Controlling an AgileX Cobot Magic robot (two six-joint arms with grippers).
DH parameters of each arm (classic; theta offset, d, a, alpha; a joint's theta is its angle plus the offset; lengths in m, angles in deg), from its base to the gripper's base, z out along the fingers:
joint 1: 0 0.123 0 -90
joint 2: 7.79 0 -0.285 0
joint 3: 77.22 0 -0.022 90
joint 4: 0 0.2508 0 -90
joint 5: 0 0 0.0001 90
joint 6: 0 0.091 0 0
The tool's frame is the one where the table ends.
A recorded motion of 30 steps. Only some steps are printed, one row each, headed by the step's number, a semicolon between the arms.
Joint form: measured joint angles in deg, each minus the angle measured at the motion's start. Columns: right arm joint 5, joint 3, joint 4, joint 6, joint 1, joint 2; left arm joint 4, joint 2, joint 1, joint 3, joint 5, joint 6.
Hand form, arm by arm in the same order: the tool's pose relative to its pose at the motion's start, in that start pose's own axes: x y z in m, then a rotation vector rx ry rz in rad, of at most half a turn. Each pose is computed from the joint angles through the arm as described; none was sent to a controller.
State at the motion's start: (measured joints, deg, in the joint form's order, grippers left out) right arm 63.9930 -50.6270 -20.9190 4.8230 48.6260 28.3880; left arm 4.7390 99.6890 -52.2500 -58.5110 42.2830 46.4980
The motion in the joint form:
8: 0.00 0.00 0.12 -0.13 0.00 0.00; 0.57 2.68 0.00 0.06 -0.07 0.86
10: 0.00 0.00 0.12 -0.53 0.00 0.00; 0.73 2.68 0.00 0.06 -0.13 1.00
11: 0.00 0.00 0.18 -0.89 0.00 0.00; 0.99 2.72 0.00 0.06 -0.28 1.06
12: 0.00 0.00 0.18 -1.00 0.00 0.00; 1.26 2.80 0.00 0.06 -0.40 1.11
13: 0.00 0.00 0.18 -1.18 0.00 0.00; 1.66 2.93 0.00 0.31 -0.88 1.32
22: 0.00 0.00 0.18 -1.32 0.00 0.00; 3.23 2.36 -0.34 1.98 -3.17 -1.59
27: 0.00 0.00 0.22 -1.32 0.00 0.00; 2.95 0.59 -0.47 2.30 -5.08 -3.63
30: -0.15 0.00 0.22 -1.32 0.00 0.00; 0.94 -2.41 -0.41 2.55 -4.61 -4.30
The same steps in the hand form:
8: 0.0000 0.0002 0.0000 -0.0019 0.0002 -0.0014; 0.0005 -0.0010 0.0153 0.0315 0.0343 0.0252
10: 0.0000 0.0002 0.0000 -0.0019 0.0001 -0.0083; 0.0006 -0.0008 0.0153 0.0295 0.0349 0.0297
11: 0.0000 0.0003 0.0000 -0.0028 0.0002 -0.0142; 0.0006 -0.0005 0.0155 0.0261 0.0357 0.0343
12: 0.0000 0.0003 0.0000 -0.0028 0.0002 -0.0161; 0.0007 -0.0002 0.0160 0.0236 0.0374 0.0388
13: 0.0000 0.0003 0.0000 -0.0028 0.0002 -0.0192; 0.0012 -0.0003 0.0175 0.0197 0.0390 0.0483
22: 0.0000 0.0003 0.0000 -0.0028 0.0002 -0.0217; 0.0031 -0.0038 0.0192 -0.0065 0.0345 0.0262
27: 0.0000 0.0003 0.0000 -0.0034 0.0003 -0.0214; 0.0010 -0.0025 0.0103 -0.0467 -0.0089 -0.0123
30: -0.0002 0.0003 0.0000 -0.0036 -0.0024 -0.0214; 0.0013 -0.0039 -0.0055 -0.0611 -0.0501 -0.0554

